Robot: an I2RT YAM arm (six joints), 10 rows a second.
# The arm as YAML. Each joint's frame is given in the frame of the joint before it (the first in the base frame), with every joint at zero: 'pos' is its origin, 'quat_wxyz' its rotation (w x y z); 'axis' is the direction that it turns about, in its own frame. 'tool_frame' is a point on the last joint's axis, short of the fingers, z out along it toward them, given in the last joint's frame.
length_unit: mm
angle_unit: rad
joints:
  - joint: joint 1
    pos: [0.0, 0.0, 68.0]
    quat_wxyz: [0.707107, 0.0, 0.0, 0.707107]
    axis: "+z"
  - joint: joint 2
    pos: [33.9, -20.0, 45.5]
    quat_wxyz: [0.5, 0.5, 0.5, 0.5]
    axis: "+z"
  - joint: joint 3
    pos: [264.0, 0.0, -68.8]
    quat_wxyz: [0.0, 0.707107, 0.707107, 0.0]
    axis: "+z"
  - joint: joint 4
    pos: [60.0, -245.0, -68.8]
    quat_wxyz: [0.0, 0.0, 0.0, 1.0]
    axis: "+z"
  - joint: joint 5
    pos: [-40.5, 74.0, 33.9]
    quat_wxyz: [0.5, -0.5, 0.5, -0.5]
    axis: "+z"
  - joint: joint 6
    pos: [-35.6, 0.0, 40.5]
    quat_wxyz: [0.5, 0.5, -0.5, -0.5]
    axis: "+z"
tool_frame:
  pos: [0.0, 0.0, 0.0]
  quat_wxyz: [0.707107, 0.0, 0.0, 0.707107]
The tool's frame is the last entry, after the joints.
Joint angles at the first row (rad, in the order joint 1, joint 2, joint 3, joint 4, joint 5, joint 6):
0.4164 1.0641 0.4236 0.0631 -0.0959 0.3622
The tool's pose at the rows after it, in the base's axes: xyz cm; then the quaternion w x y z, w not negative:
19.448, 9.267, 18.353, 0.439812, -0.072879, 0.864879, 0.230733
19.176, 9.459, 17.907, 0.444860, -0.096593, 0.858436, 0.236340
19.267, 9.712, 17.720, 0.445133, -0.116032, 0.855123, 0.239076
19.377, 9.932, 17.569, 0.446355, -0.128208, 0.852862, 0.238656
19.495, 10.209, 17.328, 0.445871, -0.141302, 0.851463, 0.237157
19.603, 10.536, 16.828, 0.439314, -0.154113, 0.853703, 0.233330
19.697, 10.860, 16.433, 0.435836, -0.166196, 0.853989, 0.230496
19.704, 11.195, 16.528, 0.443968, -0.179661, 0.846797, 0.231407
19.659, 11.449, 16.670, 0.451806, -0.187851, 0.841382, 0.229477
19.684, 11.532, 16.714, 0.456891, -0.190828, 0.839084, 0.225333
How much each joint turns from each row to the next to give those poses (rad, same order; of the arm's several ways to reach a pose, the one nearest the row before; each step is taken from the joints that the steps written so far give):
0.0080 0.0008 -0.0286 0.0710 -0.0271 -0.0358
0.0099 0.0026 -0.0248 0.0423 -0.0214 -0.0325
0.0058 0.0176 -0.0015 0.0210 -0.0190 -0.0286
0.0060 0.0164 0.0000 0.0180 -0.0058 -0.0191
0.0085 0.0214 0.0004 0.0179 -0.0038 -0.0202
0.0110 0.0309 0.0000 0.0130 -0.0004 -0.0191
0.0110 0.0271 0.0000 0.0167 0.0004 -0.0175
0.0130 0.0064 0.0000 0.0244 0.0000 -0.0187
0.0122 0.0000 0.0000 0.0153 0.0092 -0.0126
0.0042 0.0020 0.0000 0.0092 0.0099 -0.0088

